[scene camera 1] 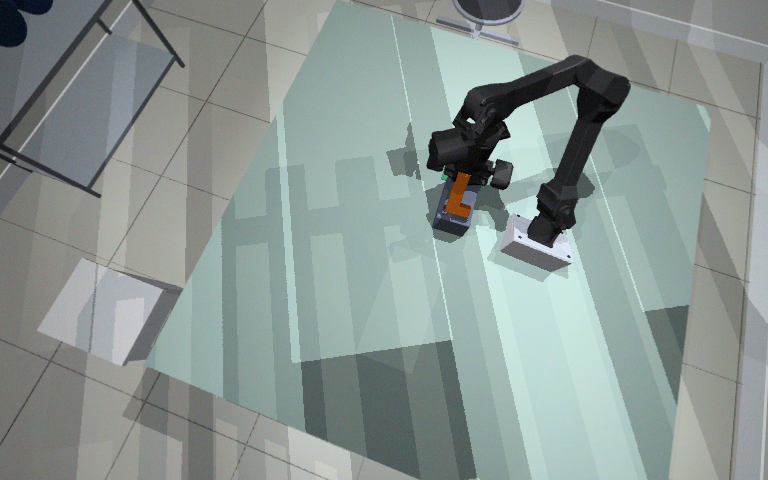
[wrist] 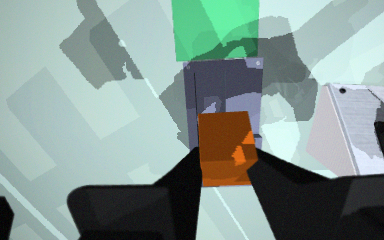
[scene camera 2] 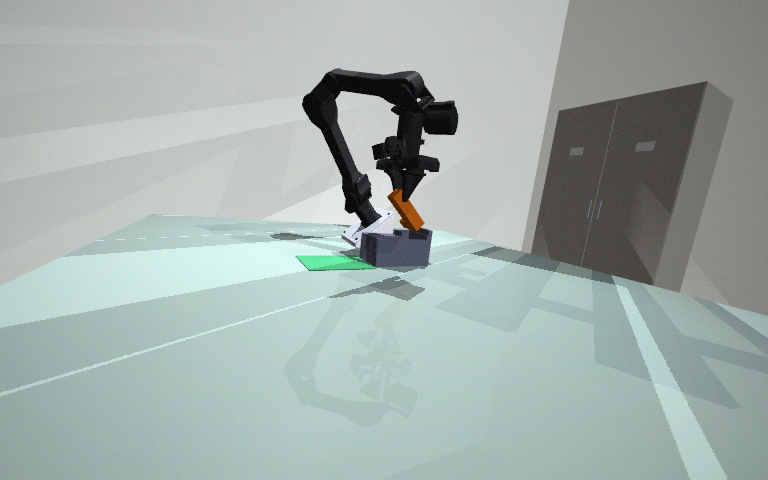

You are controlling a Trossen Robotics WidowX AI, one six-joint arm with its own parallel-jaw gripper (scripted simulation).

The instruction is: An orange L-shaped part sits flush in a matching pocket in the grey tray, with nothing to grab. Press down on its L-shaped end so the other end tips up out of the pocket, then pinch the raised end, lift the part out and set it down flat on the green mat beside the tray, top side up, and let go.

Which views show my gripper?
Scene camera 1, the wrist view and scene camera 2: all of them.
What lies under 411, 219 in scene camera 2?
An orange L-shaped part.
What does my gripper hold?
An orange L-shaped part.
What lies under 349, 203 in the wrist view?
My gripper.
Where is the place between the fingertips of my gripper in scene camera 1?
461, 181
